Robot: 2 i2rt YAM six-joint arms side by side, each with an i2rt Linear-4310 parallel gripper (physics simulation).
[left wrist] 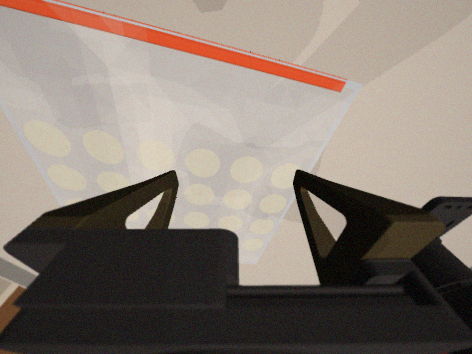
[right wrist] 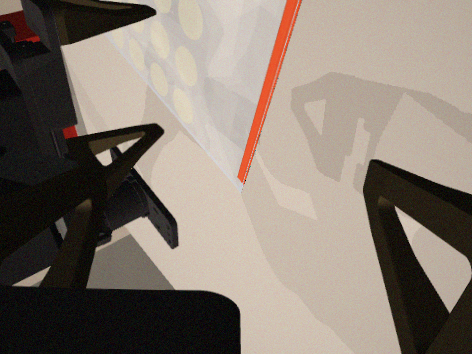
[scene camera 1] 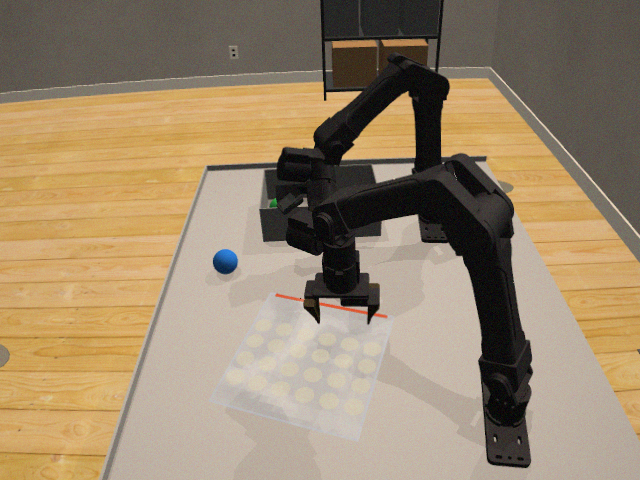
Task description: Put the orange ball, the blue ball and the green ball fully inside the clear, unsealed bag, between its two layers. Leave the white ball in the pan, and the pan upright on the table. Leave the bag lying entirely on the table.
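The clear bag (scene camera 1: 289, 356) (left wrist: 190, 125) (right wrist: 215, 100) lies flat on the table, with pale dots and an orange strip (scene camera 1: 289, 298) (left wrist: 200, 47) (right wrist: 265, 110) along its far edge. My left gripper (scene camera 1: 343, 321) (left wrist: 235, 176) is open and empty, pointing down above the bag near the strip. My right gripper (right wrist: 235, 175) is open and empty above the table near a strip corner; it is largely hidden behind the left arm in scene camera 1. The blue ball (scene camera 1: 225, 261) rests on the table. The green ball (scene camera 1: 273, 203) shows in the dark pan (scene camera 1: 273, 227), which stands upright. The orange and white balls do not show.
The left arm's base (scene camera 1: 509, 449) is at the lower right, the right arm's base (scene camera 1: 433, 233) farther back. The left arm crosses in front of the right arm. The left gripper's fingers show close beside the right gripper's in the right wrist view. A shelf stands beyond the table.
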